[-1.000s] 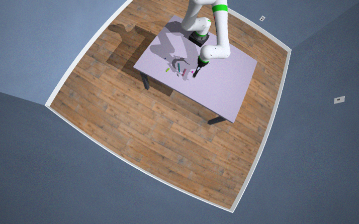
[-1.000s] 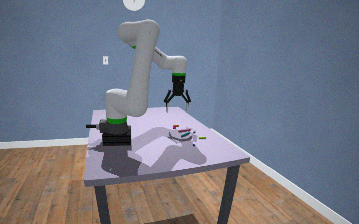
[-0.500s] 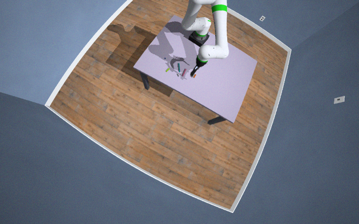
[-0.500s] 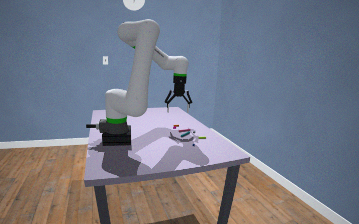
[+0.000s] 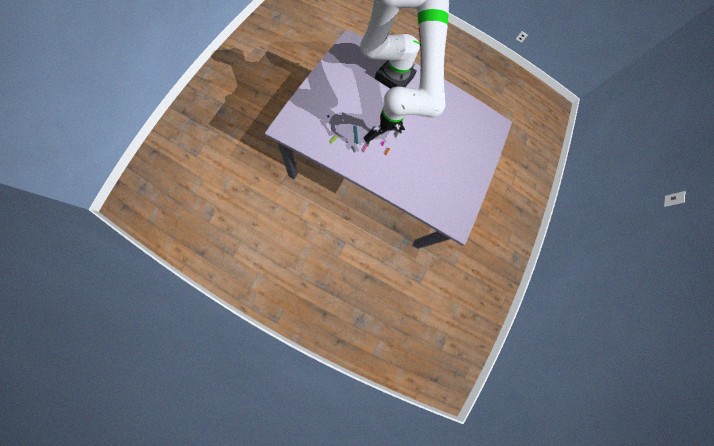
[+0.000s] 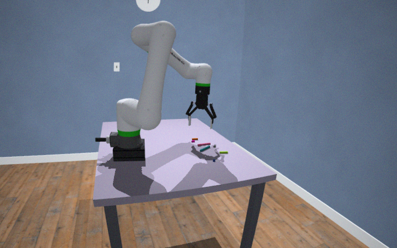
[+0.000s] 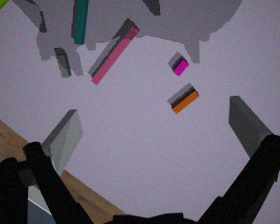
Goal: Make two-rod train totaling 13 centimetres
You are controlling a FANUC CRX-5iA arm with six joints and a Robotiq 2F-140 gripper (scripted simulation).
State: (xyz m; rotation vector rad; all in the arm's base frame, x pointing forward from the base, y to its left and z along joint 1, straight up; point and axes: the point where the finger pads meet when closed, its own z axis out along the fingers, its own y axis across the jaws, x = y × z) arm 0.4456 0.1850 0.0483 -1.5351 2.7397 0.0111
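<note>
Now: hand 11 cm above the pink rod, 6 cm to the left of it and 2 cm short of it. Round my hand: orange rod 11 cm below, 5 cm to the left, 2 cm behind; grey rod 11 cm below, 9 cm to the right, 8 cm ahead; magenta rod 11 cm below, 4 cm behind.
</note>
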